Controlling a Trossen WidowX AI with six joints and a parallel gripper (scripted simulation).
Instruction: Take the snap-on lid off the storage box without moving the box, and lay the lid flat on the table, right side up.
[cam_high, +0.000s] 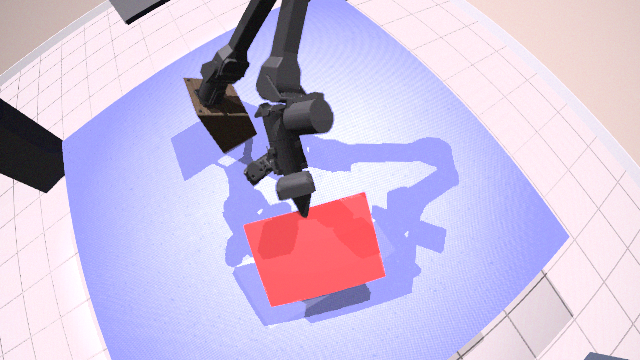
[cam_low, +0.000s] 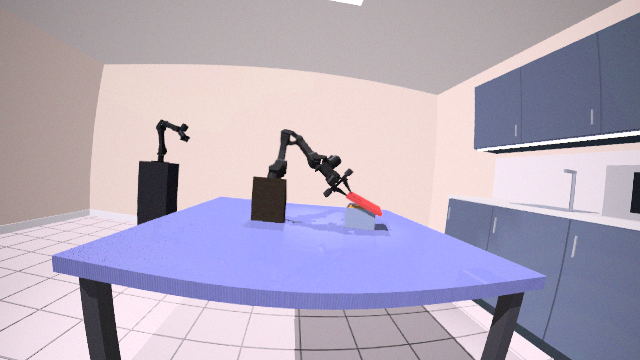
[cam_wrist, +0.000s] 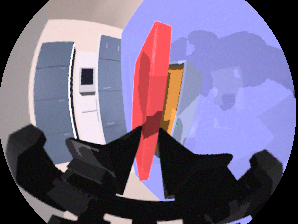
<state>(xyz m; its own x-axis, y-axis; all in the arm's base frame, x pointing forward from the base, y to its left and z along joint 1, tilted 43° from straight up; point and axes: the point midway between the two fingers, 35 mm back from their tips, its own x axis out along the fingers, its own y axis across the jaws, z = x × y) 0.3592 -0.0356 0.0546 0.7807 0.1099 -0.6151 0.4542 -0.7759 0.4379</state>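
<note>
Right now the red lid is 70 mm ahead of my gripper tip, 30 mm to the right of it and 30 mm below it. From my gripper tip the other things lie so: storage box 60 mm ahead, 20 mm to the right, 100 mm below.
</note>
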